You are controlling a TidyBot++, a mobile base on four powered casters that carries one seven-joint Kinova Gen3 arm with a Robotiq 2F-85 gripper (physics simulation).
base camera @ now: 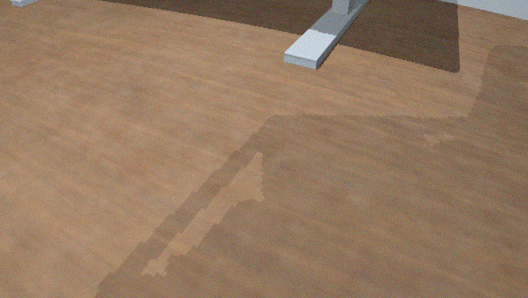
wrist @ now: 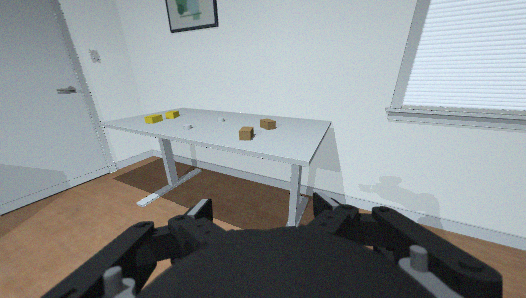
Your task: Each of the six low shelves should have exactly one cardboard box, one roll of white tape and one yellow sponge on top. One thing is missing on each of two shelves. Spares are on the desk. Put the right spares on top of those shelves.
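The white desk (wrist: 215, 140) stands against the wall in the wrist view, some way beyond my gripper. Two yellow sponges, one (wrist: 153, 119) nearer and one (wrist: 172, 114) farther back, lie at its left part. Two small white tape rolls, one (wrist: 187, 127) nearer and one (wrist: 221, 119) farther back, lie near the middle. Two cardboard boxes, one (wrist: 246, 133) nearer the front edge and one (wrist: 268, 124) behind it, sit at the right part. My gripper (wrist: 263, 206) is open, its fingers wide apart with nothing between them. The low shelves do not show in either view.
A desk foot (base camera: 310, 47) rests on the wooden floor (base camera: 125, 125) at the top of the base camera view. A grey door (wrist: 35, 100) is at the left, a window with blinds (wrist: 465, 55) at the right, and a framed picture (wrist: 192, 12) hangs above the desk.
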